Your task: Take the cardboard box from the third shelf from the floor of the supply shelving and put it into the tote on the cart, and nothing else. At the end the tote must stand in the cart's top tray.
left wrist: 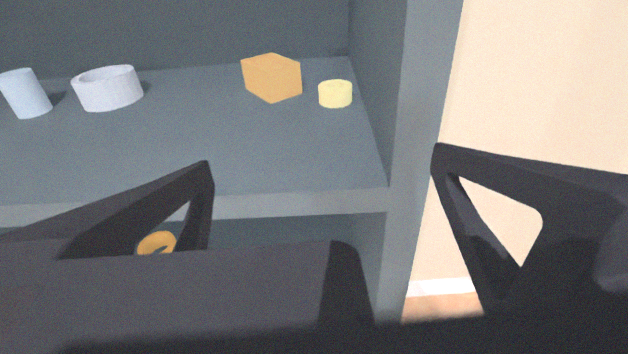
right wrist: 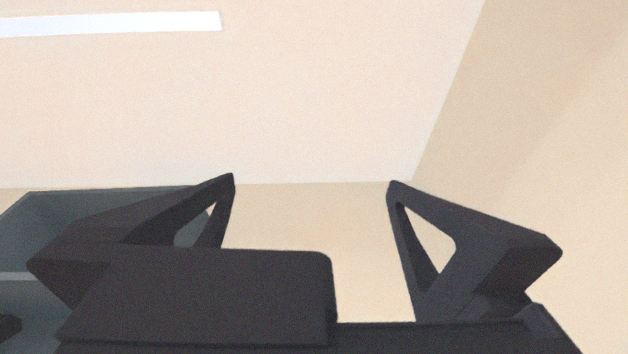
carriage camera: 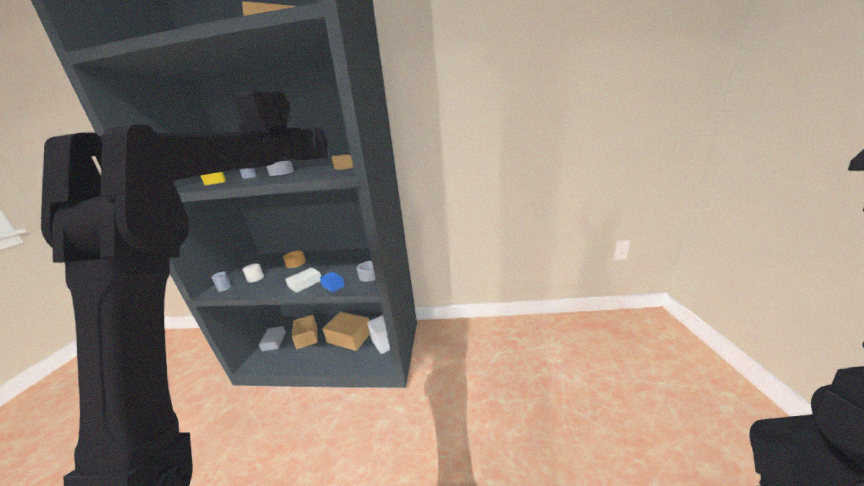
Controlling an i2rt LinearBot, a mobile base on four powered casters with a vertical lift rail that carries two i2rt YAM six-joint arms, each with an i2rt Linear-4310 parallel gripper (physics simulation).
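Places are measured from the left arm's base along level axes (x ahead, y left, z up), in millimetres.
Where they show: left gripper, fingertip midpoint: [left wrist: 322, 164] [carriage camera: 309, 143]; right gripper, fingertip midpoint: [right wrist: 312, 185].
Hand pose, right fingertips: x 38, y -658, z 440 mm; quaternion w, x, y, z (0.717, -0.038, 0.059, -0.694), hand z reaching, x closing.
Observation:
Things, the pixels of their top centre, and the offset from my right fingertips.
- cardboard box, top centre: [left wrist: 269, 61] [carriage camera: 341, 155] 1006 mm ahead, 725 mm left, 111 mm down
- pale yellow short cylinder, top centre: [left wrist: 335, 85] 940 mm ahead, 626 mm left, 136 mm down
- light grey ring, top centre: [left wrist: 102, 73] [carriage camera: 278, 162] 1035 mm ahead, 1015 mm left, 113 mm down
- pale cylinder, top centre: [left wrist: 12, 73] [carriage camera: 244, 160] 1016 mm ahead, 1152 mm left, 91 mm down
- yellow block, top centre: [carriage camera: 211, 171] 968 mm ahead, 1277 mm left, 116 mm down
- blue block, top centre: [carriage camera: 331, 277] 818 mm ahead, 814 mm left, 578 mm down
- orange ring, top centre: [left wrist: 155, 243] [carriage camera: 293, 254] 1063 mm ahead, 1100 mm left, 568 mm down
- larger brown box, top centre: [carriage camera: 345, 323] 1003 mm ahead, 897 mm left, 975 mm down
The cardboard box [carriage camera: 341, 162] [left wrist: 272, 77], a small tan block, sits near the right end of the third shelf of the dark grey supply shelving [carriage camera: 393, 241] [left wrist: 422, 100]. A pale yellow short cylinder [left wrist: 335, 94] stands close to its right in the left wrist view. My left gripper [left wrist: 322, 164] is open and empty, in front of the shelf and short of the box; its fingertips are hard to make out in the carriage view. My right gripper [right wrist: 312, 185] is open and empty, away from the shelving. The tote and the cart do not show.
A light grey ring [carriage camera: 280, 168] [left wrist: 107, 89], a pale cylinder [carriage camera: 248, 172] [left wrist: 26, 93] and a yellow block [carriage camera: 213, 178] share the third shelf. Lower shelves hold a blue block [carriage camera: 332, 281], an orange ring [carriage camera: 294, 259] [left wrist: 156, 242] and a larger brown box [carriage camera: 346, 330]. The shelving's right upright stands beside the cardboard box.

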